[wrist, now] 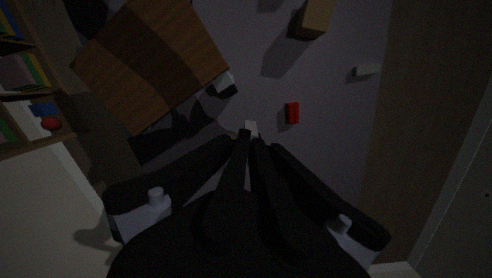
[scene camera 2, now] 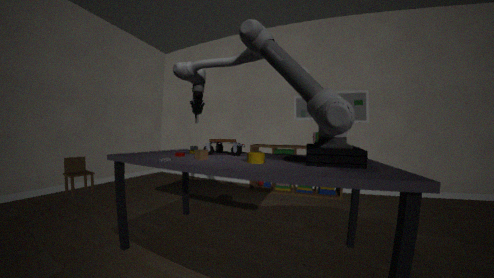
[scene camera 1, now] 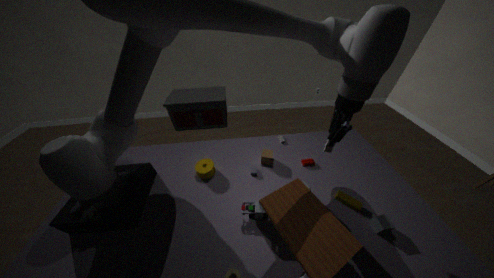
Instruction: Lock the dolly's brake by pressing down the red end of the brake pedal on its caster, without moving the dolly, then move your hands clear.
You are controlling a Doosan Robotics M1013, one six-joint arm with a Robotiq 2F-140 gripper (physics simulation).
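Frame: origin at the arm's base, x up, y right, z ahead, level; centimetres.
Seen in the pictures: gripper, fingertip midpoint: (wrist: pixel 248 129) (scene camera 2: pixel 196 122) (scene camera 1: pixel 326 150); arm's base at its link origin: (scene camera 2: pixel 331 146) (scene camera 1: pixel 104 191).
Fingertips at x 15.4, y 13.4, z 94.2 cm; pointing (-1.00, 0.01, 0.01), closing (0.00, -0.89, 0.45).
Note:
Pixels of each thing's top centre, then the offset from my fingertips to it. "spot": a spot on its surface instead. Level surfaces: height alone.
- caster at its top centre: (scene camera 1: pixel 258 206) (scene camera 2: pixel 237 142) dx -14.8, dy +8.3, dz -30.5 cm
- red end at a spot on its surface: (scene camera 1: pixel 244 207) spot: dx -16.2, dy +6.8, dz -35.7 cm
- green end at a spot on its surface: (scene camera 1: pixel 251 207) spot: dx -16.3, dy +7.5, dz -33.0 cm
- table at its surface level: dx -25.4 cm
- yellow cylinder at its top centre: (scene camera 1: pixel 204 165) (scene camera 2: pixel 256 152) dx -19.7, dy -21.2, dz -50.8 cm
- wooden block at its top centre: (wrist: pixel 318 13) (scene camera 1: pixel 267 153) (scene camera 2: pixel 201 149) dx -19.1, dy -20.8, dz -16.0 cm
- red brick at its top centre: (wrist: pixel 294 114) (scene camera 1: pixel 308 160) (scene camera 2: pixel 179 152) dx -22.7, dy -12.7, dz +6.1 cm
- yellow block at its top centre: (scene camera 1: pixel 349 199) dx -22.6, dy +13.0, dz +12.3 cm
- grey block at its top centre: (scene camera 1: pixel 385 221) dx -19.8, dy +25.8, dz +17.8 cm
- small pale piece at its top centre: (wrist: pixel 368 69) (scene camera 1: pixel 281 138) dx -23.8, dy -35.4, dz -0.5 cm
The dolly is a brown wooden board (scene camera 1: pixel 312 230) (scene camera 2: pixel 223 140) (wrist: pixel 155 55) on casters. In the scene camera 1 view a caster (scene camera 1: pixel 257 216) shows at the board's left corner. Its brake pedal has a red end (scene camera 1: pixel 244 207) and a green end (scene camera 1: pixel 251 207), the red one pointing away from the board; its tilt is too small and dim to tell. My gripper (scene camera 1: pixel 327 146) (scene camera 2: pixel 197 120) (wrist: pixel 248 129) is shut and empty, pointing down. It hangs well above the table, off to the side of the dolly away from the pedal, touching nothing. The pedal cannot be made out in the wrist view.
On the table (scene camera 2: pixel 225 169) are a yellow cylinder (scene camera 1: pixel 205 169) (scene camera 2: pixel 256 158), a wooden block (scene camera 1: pixel 267 158) (scene camera 2: pixel 201 155), a red brick (scene camera 1: pixel 308 162) (scene camera 2: pixel 180 154) (wrist: pixel 293 113), a yellow block (scene camera 1: pixel 348 200), a grey block (scene camera 1: pixel 382 223) and a small pale piece (scene camera 1: pixel 281 139) (wrist: pixel 367 69).

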